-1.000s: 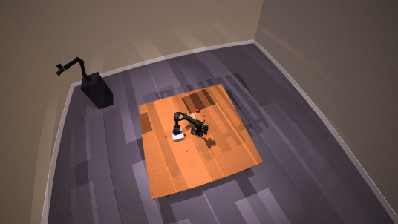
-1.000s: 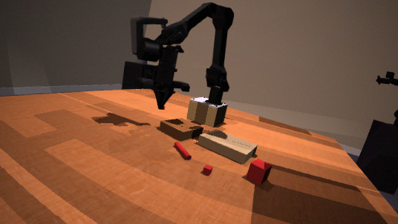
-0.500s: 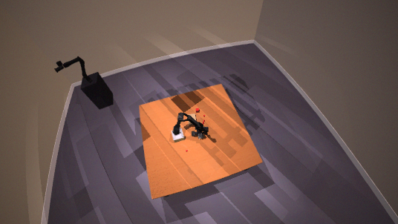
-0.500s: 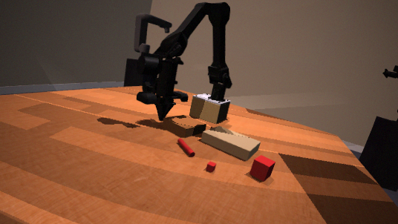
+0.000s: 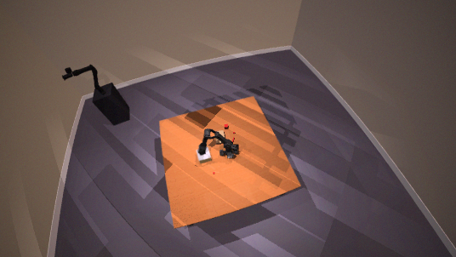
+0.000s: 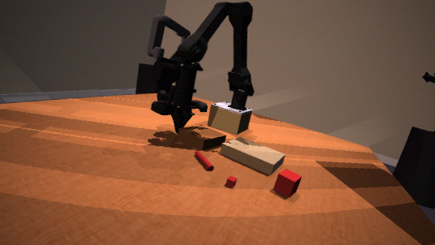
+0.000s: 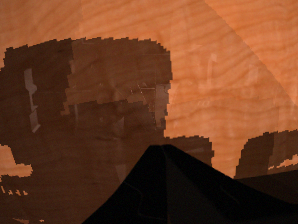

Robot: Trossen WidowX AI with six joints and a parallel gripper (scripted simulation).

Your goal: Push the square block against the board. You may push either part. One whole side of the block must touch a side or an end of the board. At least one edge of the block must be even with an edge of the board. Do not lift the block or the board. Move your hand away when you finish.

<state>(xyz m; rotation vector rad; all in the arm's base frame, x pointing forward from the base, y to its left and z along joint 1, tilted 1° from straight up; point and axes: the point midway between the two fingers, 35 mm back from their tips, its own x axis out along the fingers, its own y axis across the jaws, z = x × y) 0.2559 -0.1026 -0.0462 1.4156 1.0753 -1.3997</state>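
Now: the flat brown square block 8 cm to the left of my gripper tip, 2 cm behind it and 1 cm above it. The rest, counted from my gripper tip: pale long board (24 cm to the left, 1 cm behind, 1 cm above); red rod (15 cm to the left, 11 cm ahead).
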